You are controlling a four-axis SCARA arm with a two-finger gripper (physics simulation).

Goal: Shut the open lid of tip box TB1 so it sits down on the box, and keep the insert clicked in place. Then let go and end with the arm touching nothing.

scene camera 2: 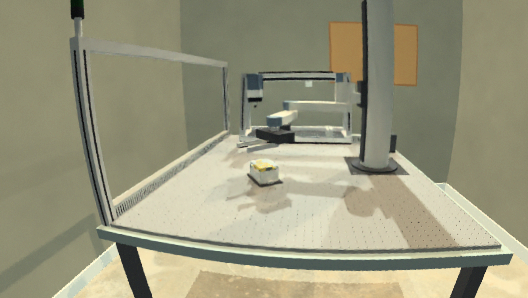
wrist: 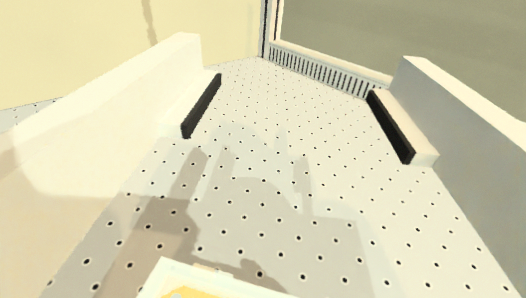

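Where they show: gripper, between the fingertips: [scene camera 2: 242,147] [wrist: 296,68]; arm's base, origin of its link: [scene camera 2: 373,167].
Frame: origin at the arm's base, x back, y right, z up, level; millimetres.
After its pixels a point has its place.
Note:
Tip box TB1 [scene camera 2: 266,176] {z 49, x -531, y -292 mm} is a small white box on a thin dark base, near the middle of the table. In the wrist view, the rim of TB1 [wrist: 165,270] {z 90, x -554, y -299 mm} shows at the bottom edge. The yellow insert [scene camera 2: 260,165] {z 70, x -572, y -210 mm} [wrist: 192,291] {z 70, x -561, y -290 mm} shows at the box's top and looks roughly level. The lid cannot be made out clearly, so its angle is not certain. My gripper [scene camera 2: 243,146] {z 175, x -629, y -298 mm} [wrist: 296,68] {z 175, x -629, y -298 mm} is shut with nothing held. A gap shows between its dark pads. It hangs above the table, behind the box and apart from it.
The arm's column [scene camera 2: 378,100] {z 358, x -20, y -72 mm} stands right of the box on a dark base plate. A gantry frame [scene camera 2: 244,107] {z 264, x -818, y 510 mm} stands at the back of the table. A framed panel [scene camera 2: 78,125] {z 352, x -1042, y -726 mm} runs along the left edge. The perforated table top [scene camera 2: 200,215] {z 13, x -710, y -591 mm} [wrist: 320,195] {z 13, x -721, y -305 mm} carries shadows.

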